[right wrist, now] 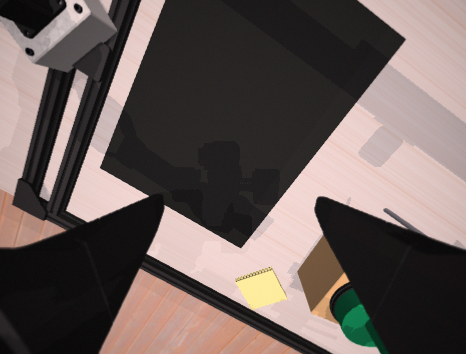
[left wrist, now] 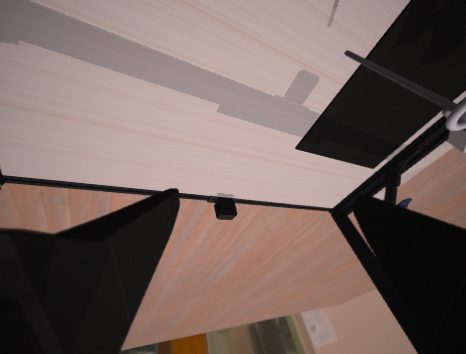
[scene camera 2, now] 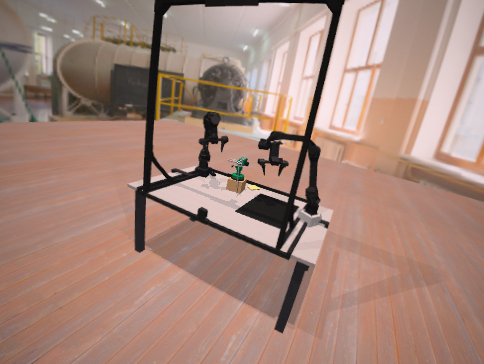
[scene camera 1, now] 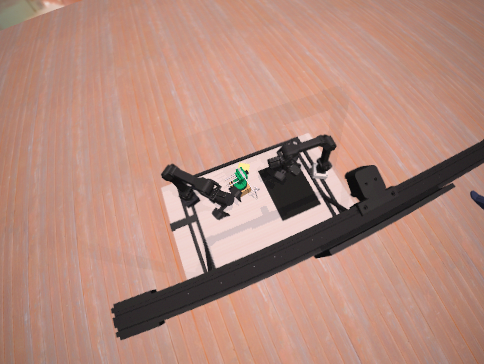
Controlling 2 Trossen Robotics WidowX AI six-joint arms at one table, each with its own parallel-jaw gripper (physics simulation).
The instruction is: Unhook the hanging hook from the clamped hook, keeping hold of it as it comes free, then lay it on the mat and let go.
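Frame: origin at the left arm's base, x left, y down, z back, level; centimetres.
Seen in the pictures: left gripper, fingertip midpoint: (left wrist: 265, 199) (scene camera 2: 214, 153) (scene camera 1: 235, 208); right gripper, fingertip midpoint: (right wrist: 240, 202) (scene camera 2: 271, 175) (scene camera 1: 285, 172); left arm's base, origin of the base link: (scene camera 2: 202, 167) (scene camera 1: 188, 196); right arm's base, origin of the base link: (scene camera 2: 310, 212) (scene camera 1: 320, 169).
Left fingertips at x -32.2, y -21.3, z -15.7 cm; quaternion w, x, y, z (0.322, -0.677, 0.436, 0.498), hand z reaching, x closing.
Note:
Pixels of each thing's top centre, then the offset from my left fingertips to it. "*": a spot on its surface instead. Level surfaces: height alone.
- green clamp, middle of its top: (scene camera 1: 237, 175) (scene camera 2: 239, 157) dy +3.0, dx +15.9, dz -14.3 cm
- brown block, middle of its top: (right wrist: 362, 303) (scene camera 2: 237, 178) dy +18.8, dx +15.7, dz -15.7 cm
- pale piece, middle of its top: (scene camera 1: 258, 188) dy +2.9, dx +1.1, dz -18.3 cm
- grey rod with a ring, surface spot: (left wrist: 400, 77) * dy +10.6, dx +2.2, dz -16.9 cm
- black mat, its level: dy +26.8 cm
- yellow notepad, middle of its top: (right wrist: 261, 291) (scene camera 1: 243, 168) (scene camera 2: 253, 186) dy +26.1, dx +26.2, dz -27.6 cm
- small black box, surface spot: (left wrist: 225, 209) * dy +23.2, dx -35.2, dz -6.5 cm
A green clamp (scene camera 1: 241, 179) (scene camera 2: 238, 176) (right wrist: 355, 322) stands on a brown block (scene camera 2: 236, 186) (right wrist: 320, 272). Thin grey-white hook parts show by it; in scene camera 1 a pale piece (scene camera 1: 255, 192) sticks out to its right. Which part is the hanging hook is too small to tell. In the left wrist view a grey rod with a ring (left wrist: 400, 77) shows at the right. The black mat (scene camera 1: 295, 200) (scene camera 2: 267, 209) (left wrist: 345, 125) (right wrist: 240, 100) lies flat. My left gripper (scene camera 1: 229, 205) (left wrist: 265, 199) is open and empty, left of the clamp. My right gripper (scene camera 1: 288, 174) (scene camera 2: 273, 173) (right wrist: 240, 202) is open and empty above the mat's back end.
A yellow notepad (scene camera 1: 244, 167) (scene camera 2: 253, 187) (right wrist: 261, 289) lies beside the block, near the table's back edge. A black frame with uprights (scene camera 2: 150, 100) surrounds the table, and its thick beam (scene camera 1: 250, 267) crosses above the front in scene camera 1. A small black box (scene camera 2: 202, 213) (left wrist: 225, 209) is on the front rail.

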